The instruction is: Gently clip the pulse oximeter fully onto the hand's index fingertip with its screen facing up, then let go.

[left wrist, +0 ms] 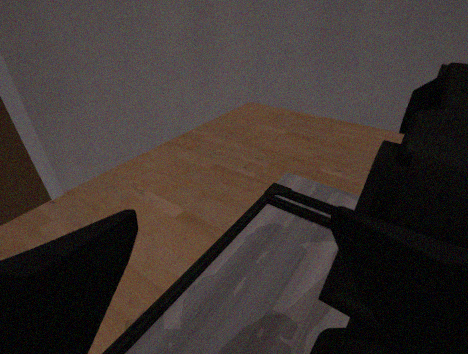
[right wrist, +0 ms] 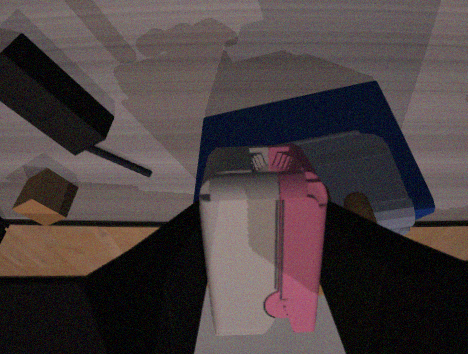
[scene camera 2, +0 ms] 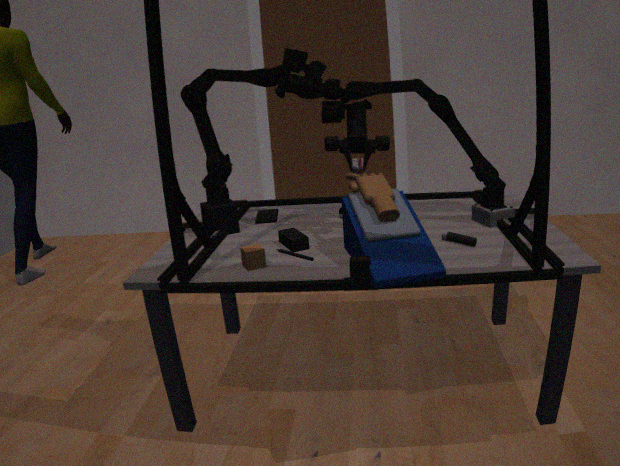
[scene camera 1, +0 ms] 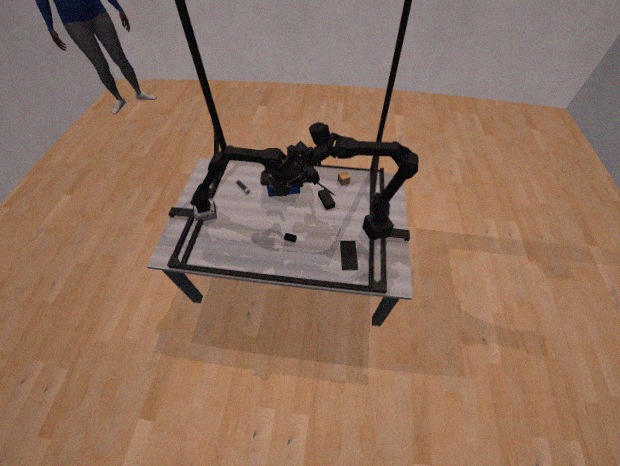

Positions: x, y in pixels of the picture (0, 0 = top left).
Labels:
left gripper: left wrist; scene camera 2 340, 93; scene camera 1; not seen in the right wrist view (out of frame)
same spot on left gripper: [scene camera 1: 289, 160] = [left wrist: 438, 301]

